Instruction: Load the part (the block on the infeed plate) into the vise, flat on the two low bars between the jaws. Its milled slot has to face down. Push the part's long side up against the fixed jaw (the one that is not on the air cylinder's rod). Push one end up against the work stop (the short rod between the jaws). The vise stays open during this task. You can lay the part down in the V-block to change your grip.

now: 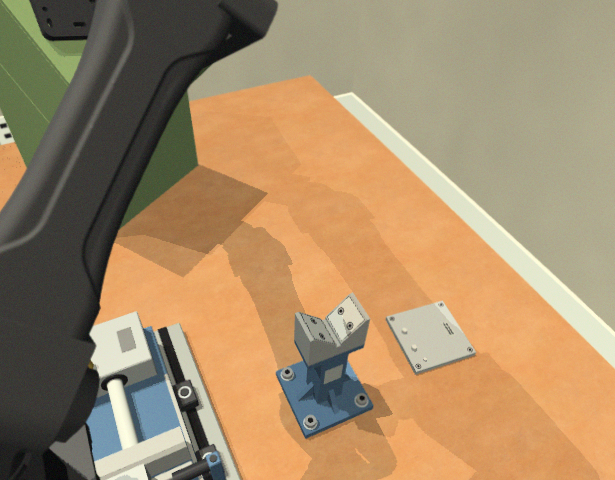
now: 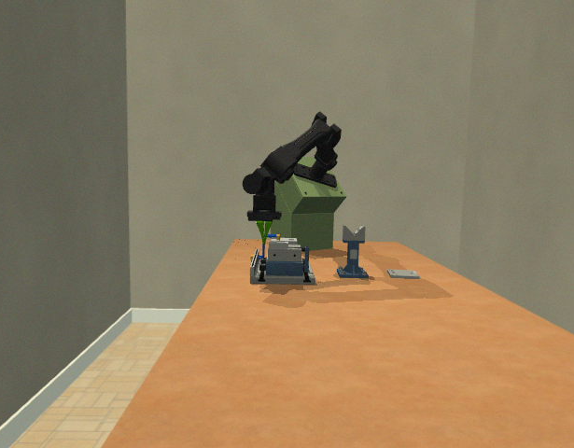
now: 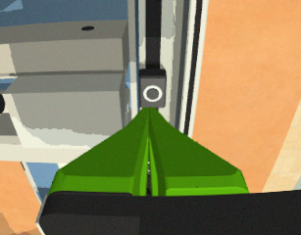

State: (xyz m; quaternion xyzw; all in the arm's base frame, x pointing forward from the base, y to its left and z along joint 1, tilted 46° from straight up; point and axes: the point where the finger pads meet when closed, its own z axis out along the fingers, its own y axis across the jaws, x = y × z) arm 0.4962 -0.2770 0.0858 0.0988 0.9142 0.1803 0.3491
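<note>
Right now the grey part is 4 cm to the left of my hand and 2 cm below it. Also, from my hand: fixed jaw: 3 cm ahead, 6 cm to the left, 3 cm below; then moving jaw: 3 cm behind, 7 cm to the left, 3 cm below; then work stop: 1 cm ahead, 11 cm to the left, 2 cm below.
</note>
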